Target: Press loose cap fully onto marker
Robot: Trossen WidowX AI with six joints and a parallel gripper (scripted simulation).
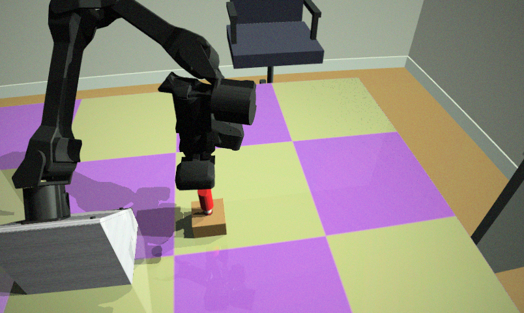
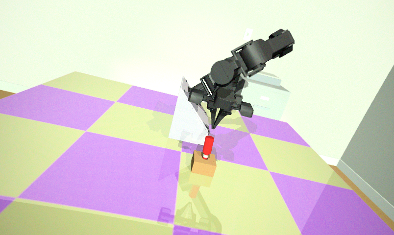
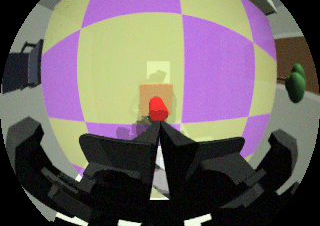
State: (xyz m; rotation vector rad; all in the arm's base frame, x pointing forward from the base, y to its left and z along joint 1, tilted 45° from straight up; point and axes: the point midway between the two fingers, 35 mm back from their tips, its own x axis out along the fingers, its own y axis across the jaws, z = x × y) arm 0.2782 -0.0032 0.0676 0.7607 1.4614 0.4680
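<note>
Right now my gripper tip is 60 mm above the red cap. Also, from my gripper tip: tan holder block: 120 mm below; white band: 90 mm below.
</note>
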